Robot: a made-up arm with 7 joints.
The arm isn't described. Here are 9 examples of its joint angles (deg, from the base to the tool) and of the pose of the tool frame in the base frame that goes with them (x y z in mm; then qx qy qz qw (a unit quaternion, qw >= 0)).
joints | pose
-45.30 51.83 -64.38 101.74 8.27 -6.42 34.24 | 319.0 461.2 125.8 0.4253 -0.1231 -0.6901 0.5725
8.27 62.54 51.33 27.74 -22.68 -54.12 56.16 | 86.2 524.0 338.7 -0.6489 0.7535 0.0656 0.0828
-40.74 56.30 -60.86 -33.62 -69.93 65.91 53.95 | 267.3 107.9 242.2 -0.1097 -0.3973 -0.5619 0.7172
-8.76 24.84 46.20 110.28 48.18 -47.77 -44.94 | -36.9 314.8 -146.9 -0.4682 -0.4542 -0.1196 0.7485
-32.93 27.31 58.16 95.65 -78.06 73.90 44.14 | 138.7 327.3 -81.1 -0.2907 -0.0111 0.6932 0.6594
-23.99 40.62 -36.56 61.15 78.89 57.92 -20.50 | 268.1 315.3 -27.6 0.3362 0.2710 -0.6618 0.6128
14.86 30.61 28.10 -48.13 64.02 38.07 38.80 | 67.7 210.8 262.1 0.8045 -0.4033 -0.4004 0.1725
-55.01 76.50 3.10 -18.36 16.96 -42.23 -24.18 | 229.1 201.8 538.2 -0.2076 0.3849 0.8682 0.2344
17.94 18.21 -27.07 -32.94 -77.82 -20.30 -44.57 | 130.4 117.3 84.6 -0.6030 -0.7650 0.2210 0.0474
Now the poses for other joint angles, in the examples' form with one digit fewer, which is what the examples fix.
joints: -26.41 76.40 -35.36 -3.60 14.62 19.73 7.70
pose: 311 271 256 0.196 -0.422 -0.776 0.427
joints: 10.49 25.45 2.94 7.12 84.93 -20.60 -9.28
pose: 137 226 21 -0.037 -0.255 -0.878 0.403
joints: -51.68 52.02 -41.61 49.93 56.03 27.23 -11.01
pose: 452 288 187 0.339 -0.072 -0.759 0.552
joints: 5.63 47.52 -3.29 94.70 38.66 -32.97 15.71
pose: -66 503 20 0.021 -0.137 -0.538 0.832
